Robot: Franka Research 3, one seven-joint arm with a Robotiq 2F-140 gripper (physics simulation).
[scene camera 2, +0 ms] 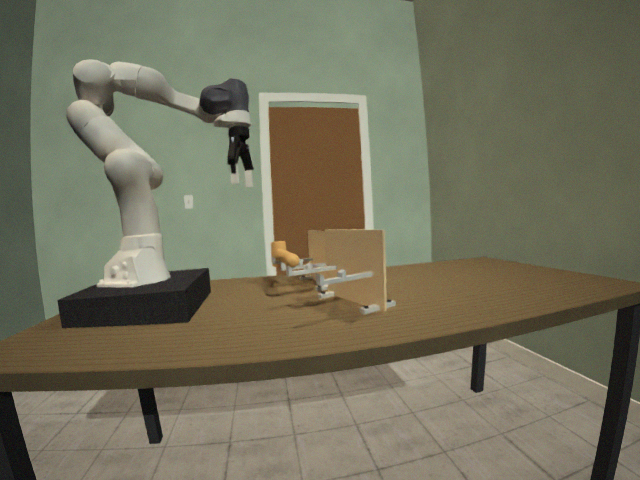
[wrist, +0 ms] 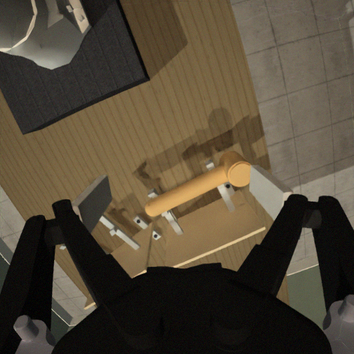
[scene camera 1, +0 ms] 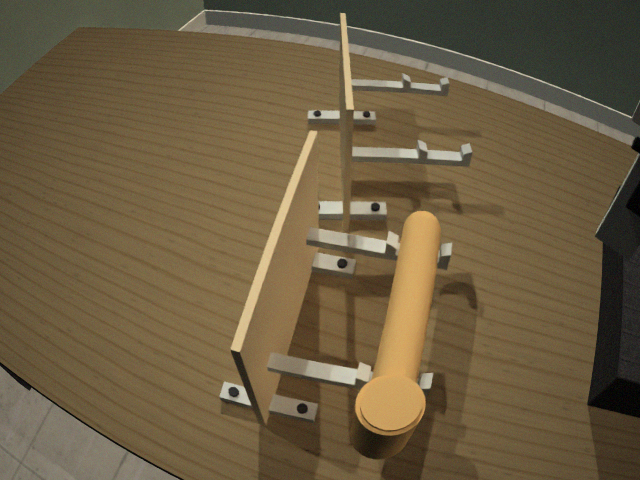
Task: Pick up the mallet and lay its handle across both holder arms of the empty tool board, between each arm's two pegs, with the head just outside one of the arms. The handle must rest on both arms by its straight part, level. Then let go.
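Note:
The orange mallet lies across both arms of one tool board, between the pegs, with its head just outside one arm. The empty tool board stands beside it; its two holder arms each carry two upright pegs. My gripper is open and empty, high above the mallet and apart from it. In the wrist view the mallet shows between the spread fingers. Part of a finger shows at scene camera 1's right edge.
The black base block of the arm stands on the wooden table, on the side the holder arms point to. The two upright boards stand close together, slightly angled to each other. Small feet stick out below both boards.

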